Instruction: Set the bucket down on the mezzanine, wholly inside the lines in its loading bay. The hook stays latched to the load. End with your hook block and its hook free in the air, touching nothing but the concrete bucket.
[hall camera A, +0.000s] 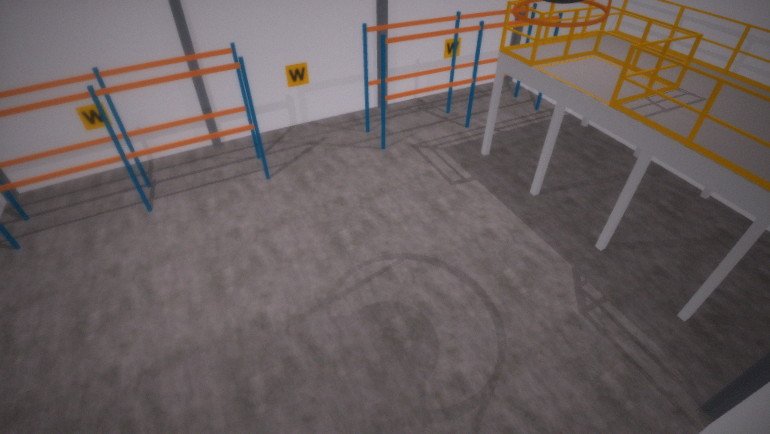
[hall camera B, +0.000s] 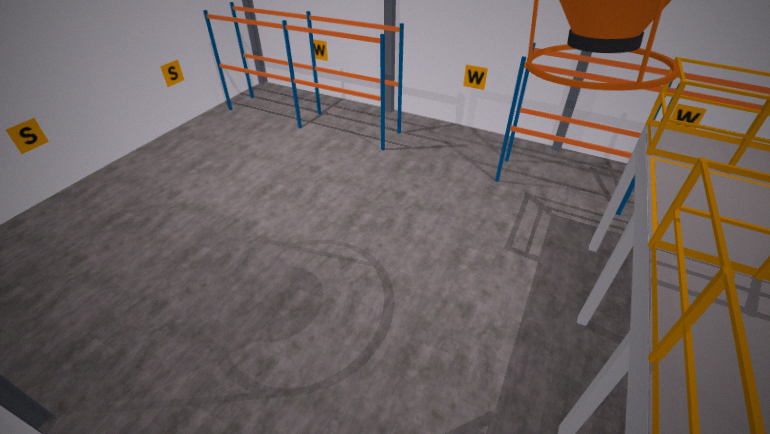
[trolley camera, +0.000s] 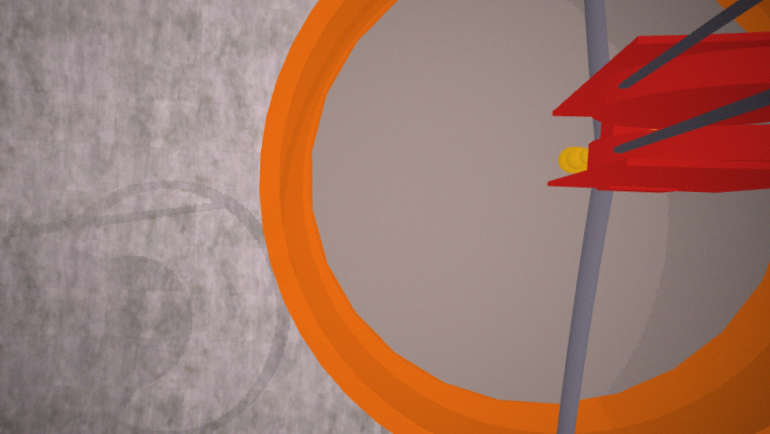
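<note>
The orange concrete bucket (hall camera A: 560, 24) (hall camera B: 612, 18) (trolley camera: 291, 177) hangs in the air, cut by the top edge in both hall views; its foot ring is above deck level near the mezzanine's far railing corner. My red hook block shows in the trolley view above the grey bail and fill, with its yellow hook (trolley camera: 574, 160) at the bail; the block hides most of the latch. The hook does not show in the hall views. The white-edged mezzanine (hall camera A: 593, 107) (hall camera B: 640, 269) has yellow railings and a thin yellow line along its near deck edge. I cannot clearly make out the loading bay's lines.
Yellow guard rails (hall camera A: 703, 113) (hall camera B: 689, 323) rise from the deck, with a taller yellow frame (hall camera A: 628, 75) partway along its near side. Blue and orange racks (hall camera A: 383, 91) (hall camera B: 382, 91) stand along the W wall. Shadows of the bucket and railings fall on the floor.
</note>
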